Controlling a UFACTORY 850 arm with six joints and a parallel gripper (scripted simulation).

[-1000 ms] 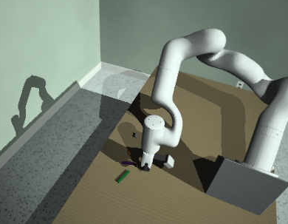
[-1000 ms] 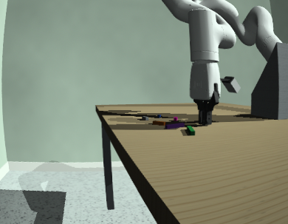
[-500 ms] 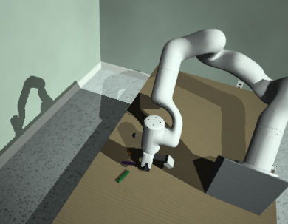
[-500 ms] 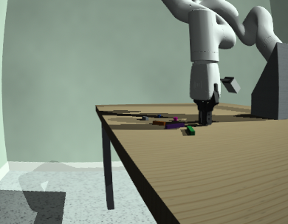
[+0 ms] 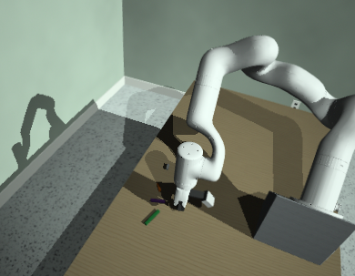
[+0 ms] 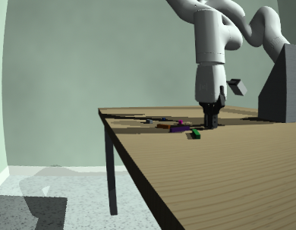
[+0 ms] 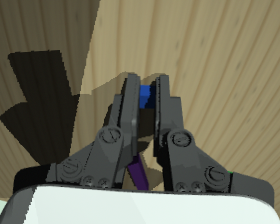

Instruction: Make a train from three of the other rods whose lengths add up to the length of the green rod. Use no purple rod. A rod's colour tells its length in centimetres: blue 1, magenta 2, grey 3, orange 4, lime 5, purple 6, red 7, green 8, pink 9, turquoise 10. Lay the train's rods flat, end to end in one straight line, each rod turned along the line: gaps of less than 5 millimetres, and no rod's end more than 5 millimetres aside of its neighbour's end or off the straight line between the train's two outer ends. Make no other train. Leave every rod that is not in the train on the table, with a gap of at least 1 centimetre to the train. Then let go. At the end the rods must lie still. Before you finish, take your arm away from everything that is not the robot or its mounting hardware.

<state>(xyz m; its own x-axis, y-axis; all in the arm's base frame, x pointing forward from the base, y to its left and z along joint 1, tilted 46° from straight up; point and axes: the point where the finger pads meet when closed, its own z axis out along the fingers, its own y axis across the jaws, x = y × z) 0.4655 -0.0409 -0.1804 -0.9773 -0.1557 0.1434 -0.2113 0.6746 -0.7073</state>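
Right now my hand is 170 mm to the left of the grey rod, 150 mm short of it and 20 mm above it.
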